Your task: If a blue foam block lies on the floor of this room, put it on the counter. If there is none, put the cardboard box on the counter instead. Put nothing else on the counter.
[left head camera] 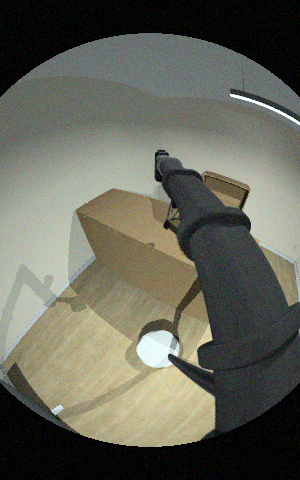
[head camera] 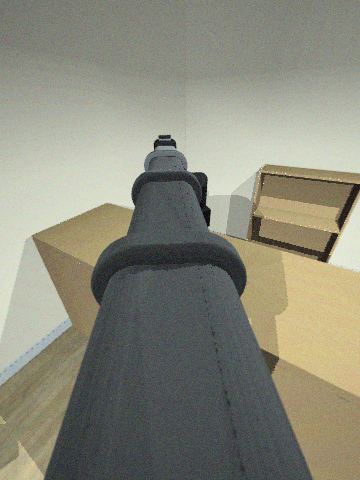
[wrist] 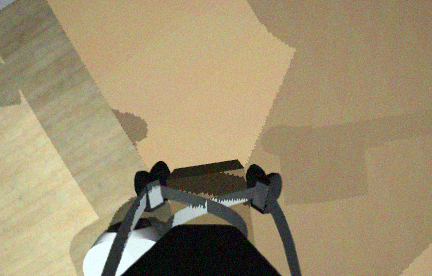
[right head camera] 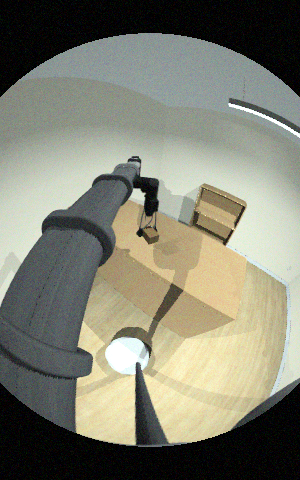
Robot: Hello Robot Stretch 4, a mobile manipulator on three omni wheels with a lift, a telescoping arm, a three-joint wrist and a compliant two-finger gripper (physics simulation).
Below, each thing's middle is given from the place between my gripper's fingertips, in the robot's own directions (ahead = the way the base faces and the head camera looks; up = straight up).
Labels:
My gripper is now 30 mm past the cardboard box (wrist: 211, 180), 20 mm to the left of it and 20 mm below it.

